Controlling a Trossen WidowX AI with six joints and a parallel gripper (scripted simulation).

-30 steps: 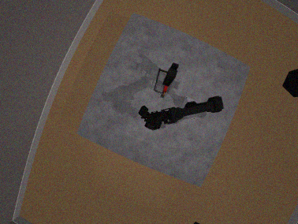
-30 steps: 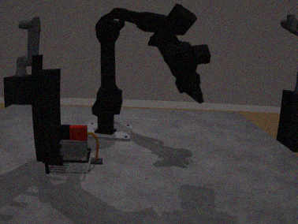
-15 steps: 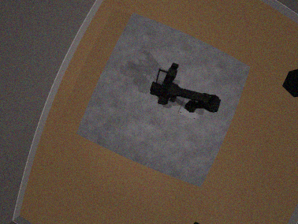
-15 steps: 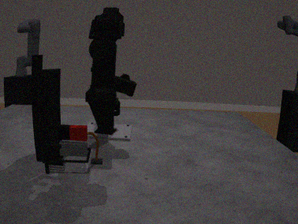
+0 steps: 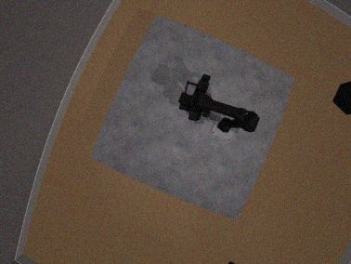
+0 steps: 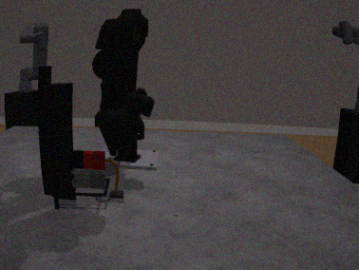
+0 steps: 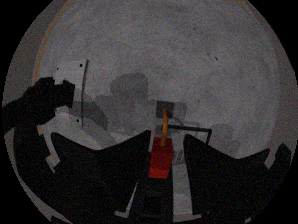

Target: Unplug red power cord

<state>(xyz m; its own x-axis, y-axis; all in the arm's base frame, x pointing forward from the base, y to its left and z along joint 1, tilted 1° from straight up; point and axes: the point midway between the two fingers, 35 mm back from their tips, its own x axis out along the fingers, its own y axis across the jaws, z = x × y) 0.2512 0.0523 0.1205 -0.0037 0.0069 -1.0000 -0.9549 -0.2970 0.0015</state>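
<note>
Now: the red plug 20 mm ahead of my gripper tip, 60 mm to the right of it and 10 mm below it. Round my gripper tip: black power strip (40 mm ahead, 130 mm to the right, 20 mm above).
</note>
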